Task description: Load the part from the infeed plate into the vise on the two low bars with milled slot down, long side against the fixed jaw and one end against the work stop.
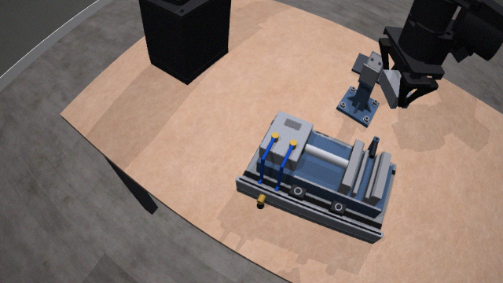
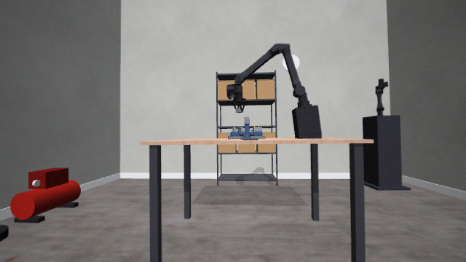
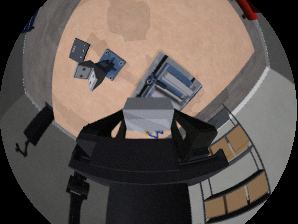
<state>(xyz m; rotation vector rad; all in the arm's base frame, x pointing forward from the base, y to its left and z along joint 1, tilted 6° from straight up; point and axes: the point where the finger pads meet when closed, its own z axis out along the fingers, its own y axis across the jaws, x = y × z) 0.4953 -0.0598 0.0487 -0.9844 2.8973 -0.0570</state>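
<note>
The fixed jaw lies 150 mm below my hand, 70 mm to the right of it and 50 mm ahead of it. Also, from my hand: moving jaw (150 mm below, 80 mm to the right, 10 mm behind); grey part (10 mm below); work stop (140 mm below, 30 mm to the right, 10 mm ahead).
</note>
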